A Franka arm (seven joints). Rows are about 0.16 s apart.
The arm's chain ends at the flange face. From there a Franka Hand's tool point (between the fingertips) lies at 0.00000 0.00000 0.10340 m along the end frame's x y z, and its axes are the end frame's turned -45 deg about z.
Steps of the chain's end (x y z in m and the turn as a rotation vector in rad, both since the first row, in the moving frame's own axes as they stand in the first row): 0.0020, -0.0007, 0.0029, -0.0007, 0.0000, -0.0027; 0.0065, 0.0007, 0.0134, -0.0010, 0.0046, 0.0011; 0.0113, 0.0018, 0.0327, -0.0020, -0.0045, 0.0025; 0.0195, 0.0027, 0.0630, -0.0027, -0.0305, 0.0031; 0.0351, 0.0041, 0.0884, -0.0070, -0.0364, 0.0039; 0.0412, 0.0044, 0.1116, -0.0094, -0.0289, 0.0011
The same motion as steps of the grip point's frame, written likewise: 0.0019, 0.0010, 0.0029, -0.0005, -0.0005, -0.0027; 0.0044, 0.0055, 0.0134, -0.0040, 0.0025, 0.0011; 0.0062, 0.0091, 0.0327, 0.0018, -0.0046, 0.0025; 0.0095, 0.0137, 0.0630, 0.0197, -0.0235, 0.0031; 0.0188, 0.0256, 0.0883, 0.0208, -0.0307, 0.0039; 0.0232, 0.0308, 0.1116, 0.0138, -0.0271, 0.0011
